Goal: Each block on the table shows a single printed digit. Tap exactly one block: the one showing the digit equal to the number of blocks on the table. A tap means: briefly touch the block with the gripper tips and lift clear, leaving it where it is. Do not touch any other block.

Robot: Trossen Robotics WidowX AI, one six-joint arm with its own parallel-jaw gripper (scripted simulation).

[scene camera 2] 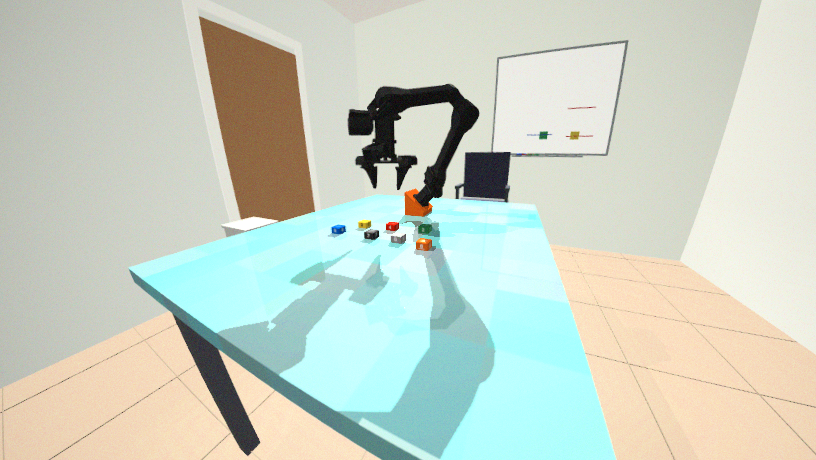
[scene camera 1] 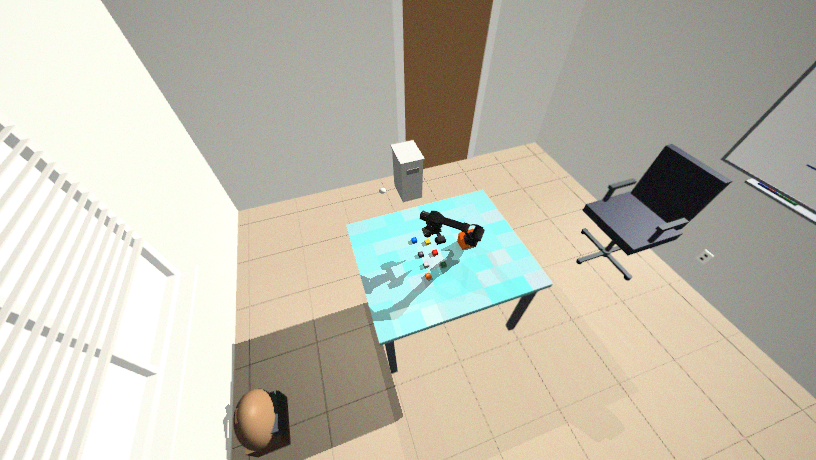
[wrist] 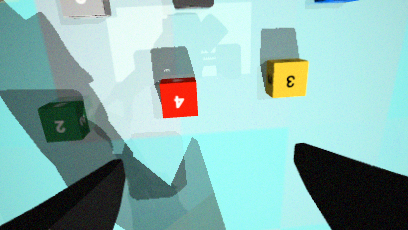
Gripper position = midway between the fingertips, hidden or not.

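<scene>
A yellow block (wrist: 285,77) and a red block (wrist: 178,95) are visible. The gripper (scene camera 2: 386,189), (wrist: 210,160) is open and holds nothing.
</scene>
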